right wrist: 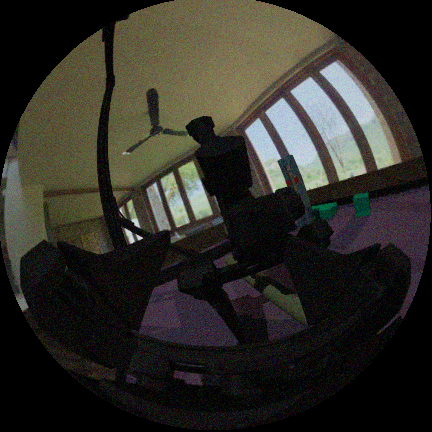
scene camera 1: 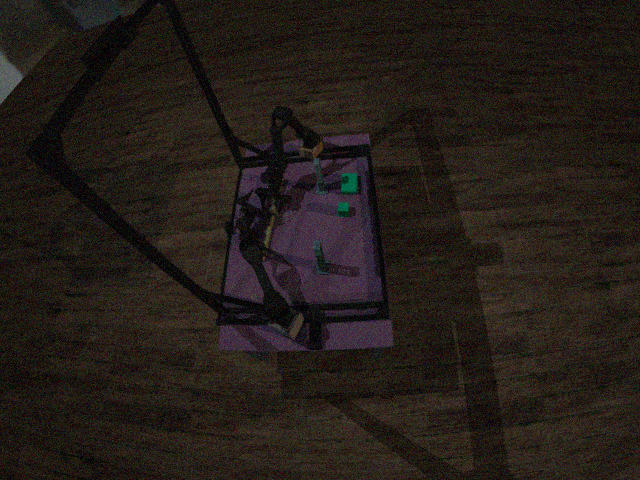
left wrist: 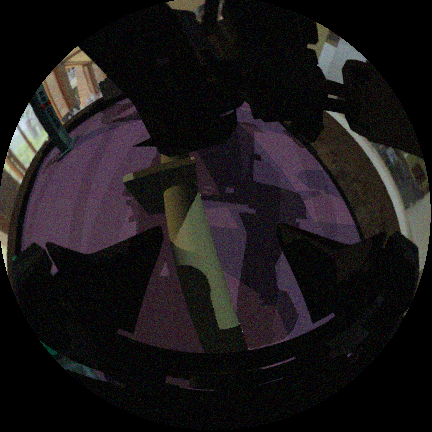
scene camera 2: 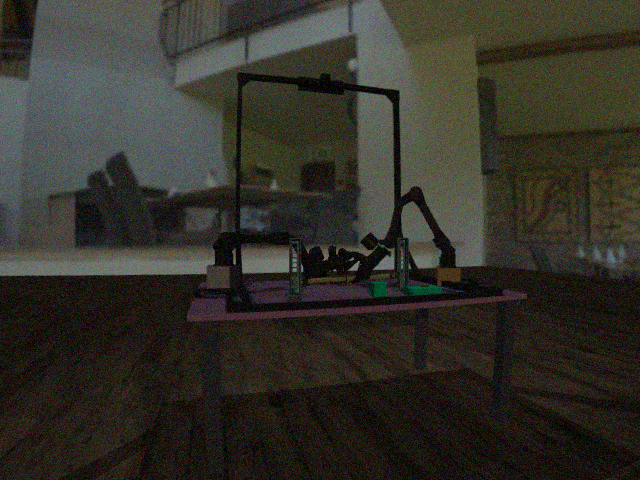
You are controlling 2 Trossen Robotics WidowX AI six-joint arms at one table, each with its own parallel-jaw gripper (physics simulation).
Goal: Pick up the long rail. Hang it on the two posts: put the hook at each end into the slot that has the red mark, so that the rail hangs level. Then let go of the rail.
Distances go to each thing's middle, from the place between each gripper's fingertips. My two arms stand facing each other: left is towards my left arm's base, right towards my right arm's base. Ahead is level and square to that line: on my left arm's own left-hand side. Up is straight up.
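Long rail [left wrist: 171, 185]: my right hand 10 cm above it, 3 cm short of it, 7 cm to the left of it.
My left hand: 1 cm below the long rail, 1 cm short of it, 4 cm to the left of it.
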